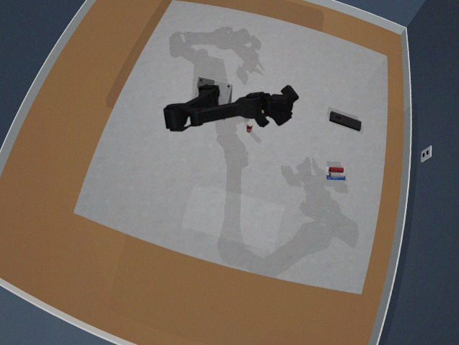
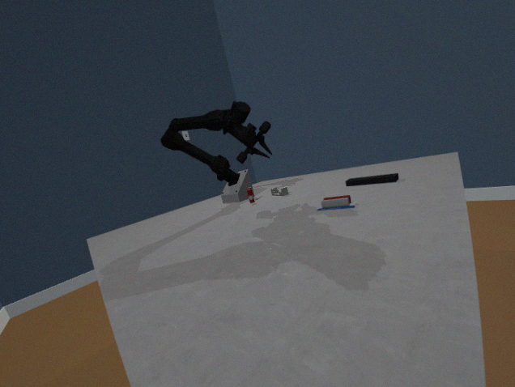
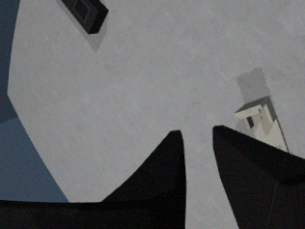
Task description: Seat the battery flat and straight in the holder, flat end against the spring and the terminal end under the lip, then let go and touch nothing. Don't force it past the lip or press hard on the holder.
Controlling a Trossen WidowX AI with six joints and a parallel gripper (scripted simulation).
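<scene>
My gripper tip is 12 cm past the red-and-white battery, 4 cm to the left of it and 14 cm above it. Also, from my gripper tip: flat black bar (32 cm ahead, 10 cm to the left, 16 cm below).
</scene>
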